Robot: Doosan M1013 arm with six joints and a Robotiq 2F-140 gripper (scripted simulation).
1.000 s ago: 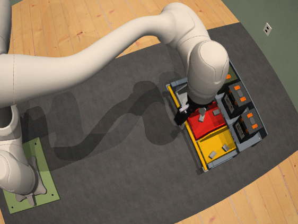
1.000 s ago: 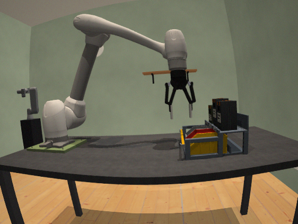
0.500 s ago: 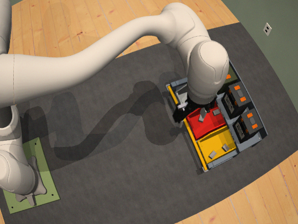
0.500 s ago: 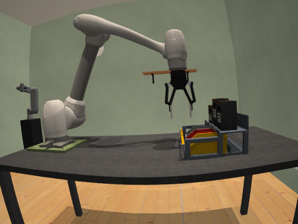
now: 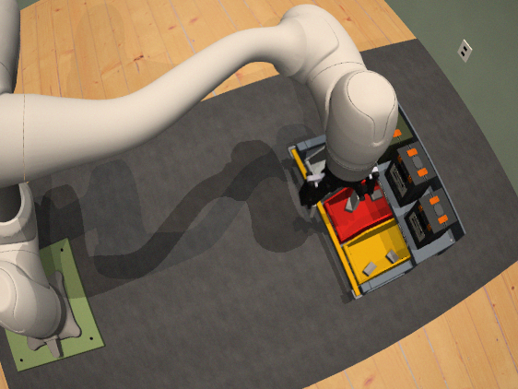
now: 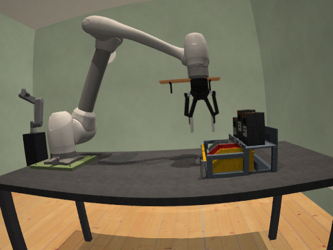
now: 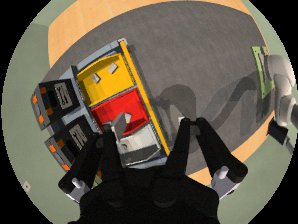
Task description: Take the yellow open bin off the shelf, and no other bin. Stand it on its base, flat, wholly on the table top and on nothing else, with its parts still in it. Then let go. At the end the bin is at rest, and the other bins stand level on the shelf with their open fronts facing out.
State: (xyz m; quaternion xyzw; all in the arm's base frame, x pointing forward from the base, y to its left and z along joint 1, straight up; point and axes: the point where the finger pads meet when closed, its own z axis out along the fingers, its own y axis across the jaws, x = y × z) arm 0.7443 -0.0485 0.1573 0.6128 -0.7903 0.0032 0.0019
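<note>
Now: the yellow bar 110 mm below my hand. The rest, counted from my hand: yellow open bin 100 mm ahead, 110 mm to the right, 130 mm below; grey bin 110 mm ahead, 110 mm to the left, 130 mm below; red bin 100 mm ahead, 130 mm below.
</note>
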